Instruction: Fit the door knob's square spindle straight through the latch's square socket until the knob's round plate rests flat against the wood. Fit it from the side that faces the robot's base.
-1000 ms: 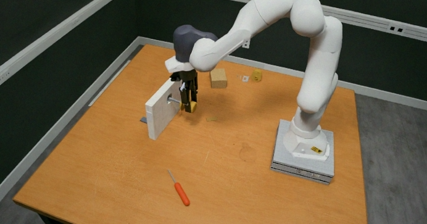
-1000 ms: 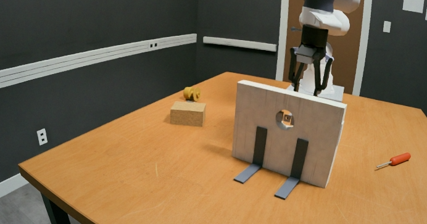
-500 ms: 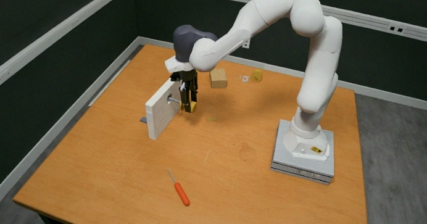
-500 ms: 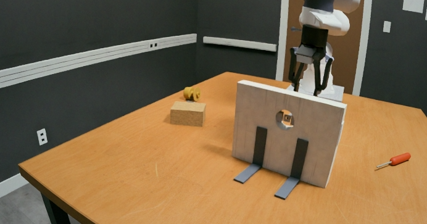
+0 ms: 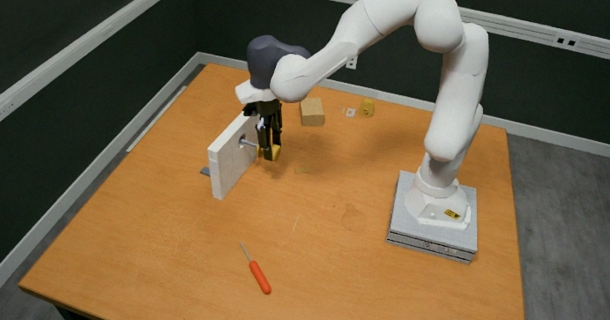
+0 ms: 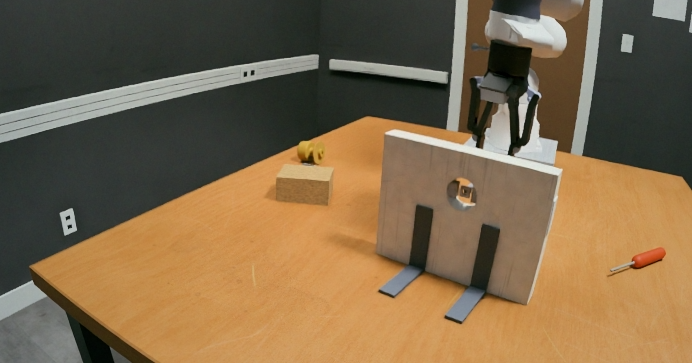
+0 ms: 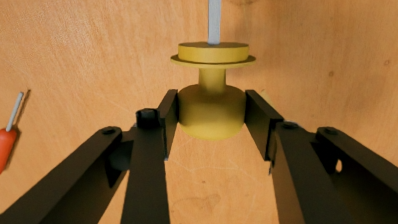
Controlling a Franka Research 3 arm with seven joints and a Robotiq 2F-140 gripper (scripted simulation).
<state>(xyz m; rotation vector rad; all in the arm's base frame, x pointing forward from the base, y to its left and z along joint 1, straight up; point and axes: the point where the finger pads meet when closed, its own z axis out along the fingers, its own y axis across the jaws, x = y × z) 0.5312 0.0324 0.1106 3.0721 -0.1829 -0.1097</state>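
My hand is 13 cm short of the white wood panel, 2 cm to the left of it and 5 cm above it. From my hand the other things lie so: cork block (2 cm behind, 42 cm to the right, 15 cm below); then orange-handled screwdriver (7 cm behind, 34 cm to the left, 17 cm below).
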